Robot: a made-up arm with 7 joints. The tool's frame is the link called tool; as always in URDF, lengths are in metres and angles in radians. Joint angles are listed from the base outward. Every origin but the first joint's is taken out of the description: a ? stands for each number. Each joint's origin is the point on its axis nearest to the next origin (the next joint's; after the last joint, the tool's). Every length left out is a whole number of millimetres.
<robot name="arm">
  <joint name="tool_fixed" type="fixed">
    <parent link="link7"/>
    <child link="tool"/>
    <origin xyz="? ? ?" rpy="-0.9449 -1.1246 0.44"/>
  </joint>
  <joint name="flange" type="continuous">
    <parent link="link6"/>
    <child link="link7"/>
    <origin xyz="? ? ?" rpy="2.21 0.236 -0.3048"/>
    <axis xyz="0 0 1"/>
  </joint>
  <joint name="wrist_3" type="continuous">
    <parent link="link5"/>
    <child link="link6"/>
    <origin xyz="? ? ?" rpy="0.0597 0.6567 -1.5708"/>
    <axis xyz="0 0 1"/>
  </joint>
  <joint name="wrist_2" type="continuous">
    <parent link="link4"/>
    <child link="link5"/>
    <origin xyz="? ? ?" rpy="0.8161 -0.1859 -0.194"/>
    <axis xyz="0 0 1"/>
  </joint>
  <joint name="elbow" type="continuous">
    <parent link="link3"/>
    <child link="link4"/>
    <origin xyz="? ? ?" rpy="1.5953 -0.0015 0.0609"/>
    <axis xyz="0 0 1"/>
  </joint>
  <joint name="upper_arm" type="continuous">
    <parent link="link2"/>
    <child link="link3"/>
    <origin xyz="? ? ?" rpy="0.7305 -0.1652 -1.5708"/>
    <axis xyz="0 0 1"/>
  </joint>
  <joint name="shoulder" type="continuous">
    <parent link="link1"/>
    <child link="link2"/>
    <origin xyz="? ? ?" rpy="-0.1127 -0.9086 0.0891"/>
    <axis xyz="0 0 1"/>
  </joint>
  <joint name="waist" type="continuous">
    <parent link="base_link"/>
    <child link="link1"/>
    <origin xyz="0.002 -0.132 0.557" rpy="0.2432 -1.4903 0"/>
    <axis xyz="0 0 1"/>
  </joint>
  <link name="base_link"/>
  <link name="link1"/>
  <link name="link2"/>
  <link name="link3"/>
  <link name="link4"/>
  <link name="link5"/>
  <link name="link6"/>
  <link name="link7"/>
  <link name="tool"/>
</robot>
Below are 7 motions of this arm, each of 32 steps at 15 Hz.
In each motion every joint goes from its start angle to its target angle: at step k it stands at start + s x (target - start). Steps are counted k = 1, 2, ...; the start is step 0. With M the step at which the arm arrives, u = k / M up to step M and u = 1 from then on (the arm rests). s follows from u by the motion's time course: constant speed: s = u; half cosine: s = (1 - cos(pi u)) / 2; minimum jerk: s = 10 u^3 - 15 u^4 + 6 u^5.
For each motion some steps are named. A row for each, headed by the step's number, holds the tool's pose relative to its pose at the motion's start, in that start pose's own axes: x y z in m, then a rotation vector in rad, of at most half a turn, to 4 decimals.
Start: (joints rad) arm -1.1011 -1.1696 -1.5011 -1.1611 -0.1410 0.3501 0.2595
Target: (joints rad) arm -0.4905 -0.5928 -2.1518 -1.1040 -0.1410 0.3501 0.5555
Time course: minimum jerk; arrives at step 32
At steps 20, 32:
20: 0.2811 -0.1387 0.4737 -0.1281 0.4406 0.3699
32: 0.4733 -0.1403 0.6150 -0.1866 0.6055 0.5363

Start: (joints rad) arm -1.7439 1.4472 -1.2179 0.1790 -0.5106 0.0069 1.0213
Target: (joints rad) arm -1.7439 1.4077 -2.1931 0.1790 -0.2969 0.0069 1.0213
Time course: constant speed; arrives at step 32
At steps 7, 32:
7: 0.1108 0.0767 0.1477 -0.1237 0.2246 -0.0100
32: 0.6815 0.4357 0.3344 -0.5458 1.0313 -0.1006

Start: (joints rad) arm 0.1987 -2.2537 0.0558 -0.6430 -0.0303 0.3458 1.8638
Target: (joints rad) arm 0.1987 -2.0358 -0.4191 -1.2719 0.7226 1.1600 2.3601
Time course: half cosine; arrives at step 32
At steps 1, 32:
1: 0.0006 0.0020 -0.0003 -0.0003 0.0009 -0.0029
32: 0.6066 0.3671 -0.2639 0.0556 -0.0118 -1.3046

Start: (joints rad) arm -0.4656 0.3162 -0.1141 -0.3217 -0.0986 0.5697 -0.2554
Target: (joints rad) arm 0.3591 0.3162 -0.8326 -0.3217 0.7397 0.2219 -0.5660
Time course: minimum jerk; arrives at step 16
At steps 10, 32:
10: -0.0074 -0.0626 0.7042 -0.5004 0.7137 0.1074
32: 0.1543 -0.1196 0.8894 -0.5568 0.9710 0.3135

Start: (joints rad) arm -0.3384 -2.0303 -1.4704 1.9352 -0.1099 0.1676 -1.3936
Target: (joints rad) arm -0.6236 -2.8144 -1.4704 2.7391 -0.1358 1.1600 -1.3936
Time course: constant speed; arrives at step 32
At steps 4, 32:
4: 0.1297 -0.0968 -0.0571 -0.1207 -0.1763 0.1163
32: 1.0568 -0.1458 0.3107 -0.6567 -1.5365 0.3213

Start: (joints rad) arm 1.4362 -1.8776 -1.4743 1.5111 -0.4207 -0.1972 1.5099
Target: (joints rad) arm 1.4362 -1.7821 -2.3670 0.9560 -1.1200 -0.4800 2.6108
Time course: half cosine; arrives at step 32
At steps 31, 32:
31: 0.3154 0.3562 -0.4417 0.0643 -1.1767 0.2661
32: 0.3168 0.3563 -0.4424 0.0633 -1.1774 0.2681

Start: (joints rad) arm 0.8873 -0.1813 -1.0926 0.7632 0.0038 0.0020 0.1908
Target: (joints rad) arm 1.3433 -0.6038 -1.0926 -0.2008 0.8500 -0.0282 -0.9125
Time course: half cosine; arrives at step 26
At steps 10, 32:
10: -0.0162 0.0284 0.1974 -0.2731 0.4415 -0.0335
32: 0.2133 -0.0172 0.4762 -0.7604 1.1790 0.3847

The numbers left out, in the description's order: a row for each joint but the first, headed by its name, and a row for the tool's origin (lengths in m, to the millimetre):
tool: 0.021 -0.07 0
flange: 0.06 0.416 0
wrist_3: 0.115 0.171 0
wrist_2: 0.263 -0.136 0
elbow: 0.025 -0.101 0
upper_arm: -0.024 -0.067 0
shoulder: 0.061 0.188 0

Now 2 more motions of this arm.
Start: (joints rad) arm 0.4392 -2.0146 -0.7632 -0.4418 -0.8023 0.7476 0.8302
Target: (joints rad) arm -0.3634 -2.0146 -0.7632 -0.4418 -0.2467 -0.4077 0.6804
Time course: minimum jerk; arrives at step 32
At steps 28, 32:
28: 0.0701 0.0951 -0.0684 -0.7067 -0.9226 0.4194
32: 0.0731 0.0976 -0.0676 -0.7165 -0.9340 0.4292

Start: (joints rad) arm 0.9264 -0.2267 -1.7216 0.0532 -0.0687 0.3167 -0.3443
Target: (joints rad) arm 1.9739 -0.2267 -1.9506 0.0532 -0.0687 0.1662 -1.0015
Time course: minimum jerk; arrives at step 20
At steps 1, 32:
1: 0.0004 -0.0007 0.0000 -0.0002 0.0004 0.0009
32: 0.6309 -0.3163 -0.1407 -0.2987 0.0629 0.8066

